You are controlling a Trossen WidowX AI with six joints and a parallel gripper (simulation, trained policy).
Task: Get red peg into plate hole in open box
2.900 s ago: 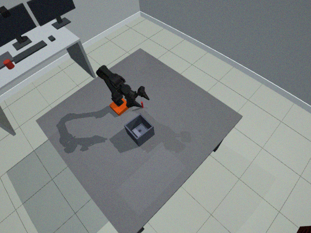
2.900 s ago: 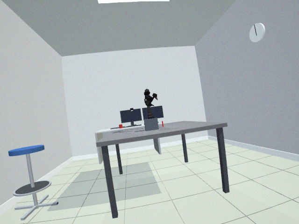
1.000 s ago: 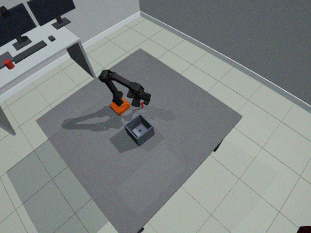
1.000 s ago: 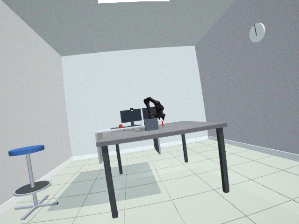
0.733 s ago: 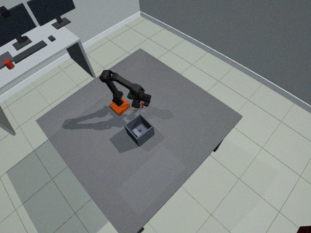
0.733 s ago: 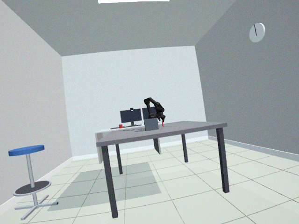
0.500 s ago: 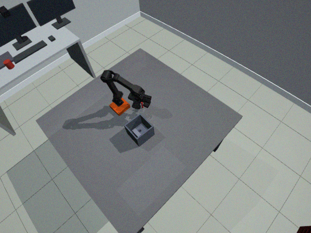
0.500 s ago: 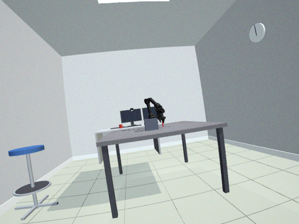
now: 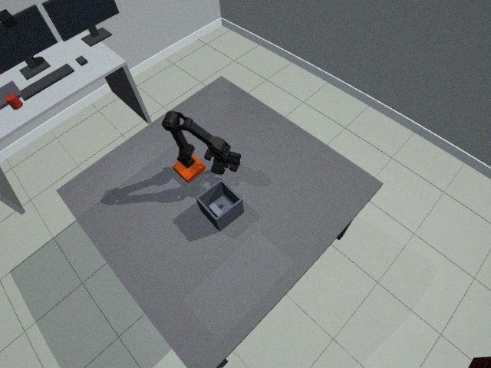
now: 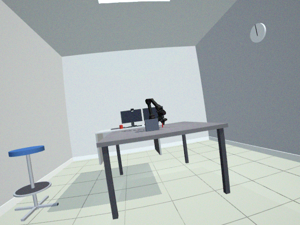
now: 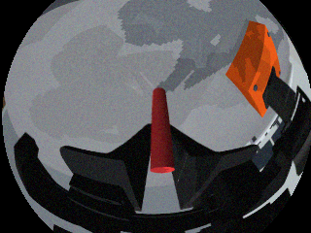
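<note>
My gripper tip is now 190 mm to the left of the pale plate, 190 mm short of it and 10 mm below it. Round my gripper tip: red peg: 20 mm to the right, 10 mm ahead, 10 mm above.
</note>
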